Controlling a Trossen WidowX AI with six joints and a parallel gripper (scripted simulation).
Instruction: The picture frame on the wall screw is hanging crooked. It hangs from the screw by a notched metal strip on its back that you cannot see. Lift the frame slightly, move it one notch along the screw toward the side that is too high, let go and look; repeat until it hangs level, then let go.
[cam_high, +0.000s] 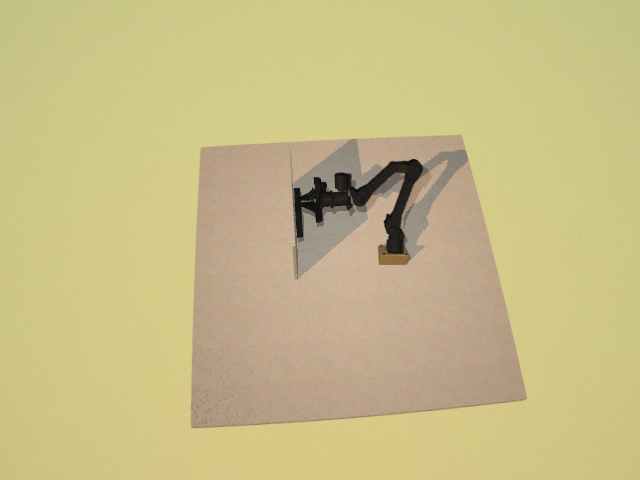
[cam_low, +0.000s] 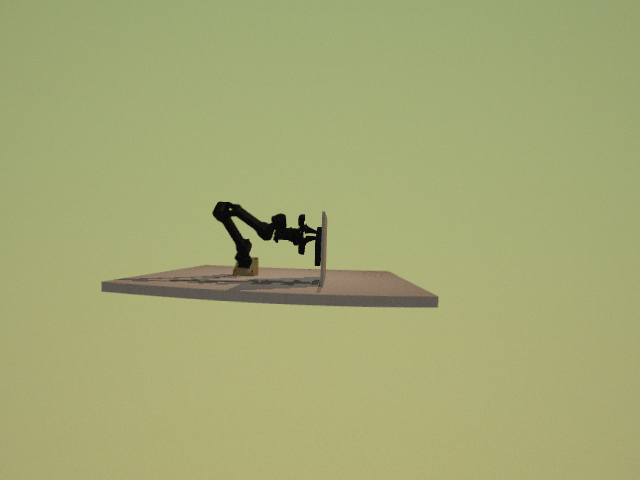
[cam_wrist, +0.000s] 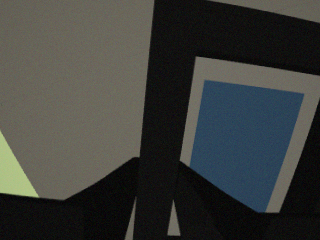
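My gripper tip is now 20 mm to the right of the picture frame and 50 mm above it. Also, from my gripper tip: wall panel (10 mm ahead, 10 mm to the left, 60 mm below).
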